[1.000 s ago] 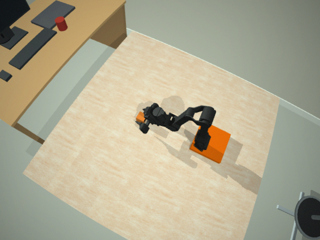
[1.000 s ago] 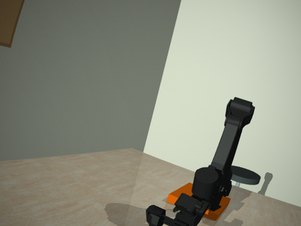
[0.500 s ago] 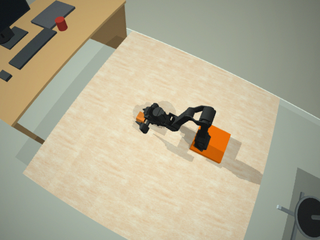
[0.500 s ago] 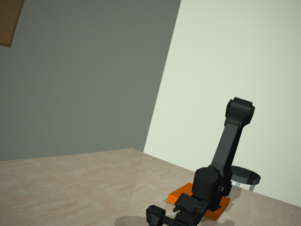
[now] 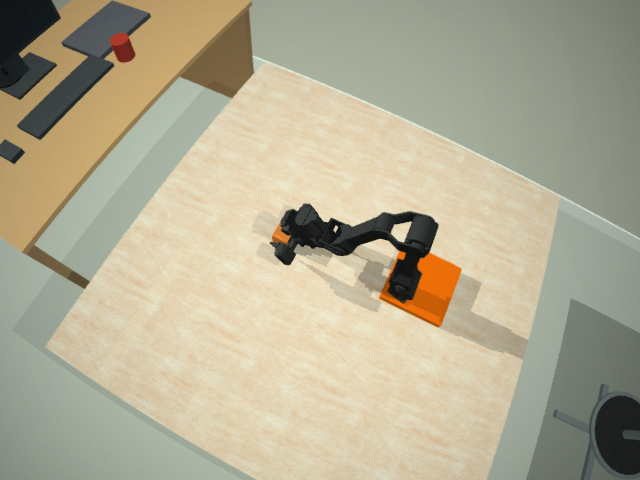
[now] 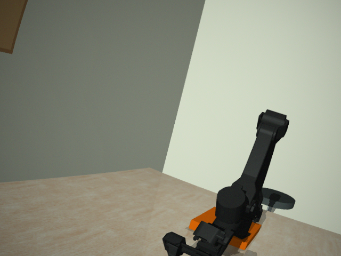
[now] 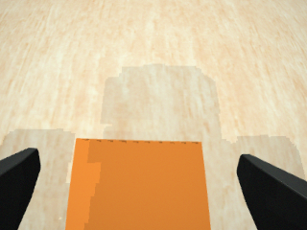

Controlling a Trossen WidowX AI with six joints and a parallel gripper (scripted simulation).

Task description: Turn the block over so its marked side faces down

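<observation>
The orange block lies 30 mm behind my gripper tip, 10 mm to the right of it and 10 mm below it.
</observation>
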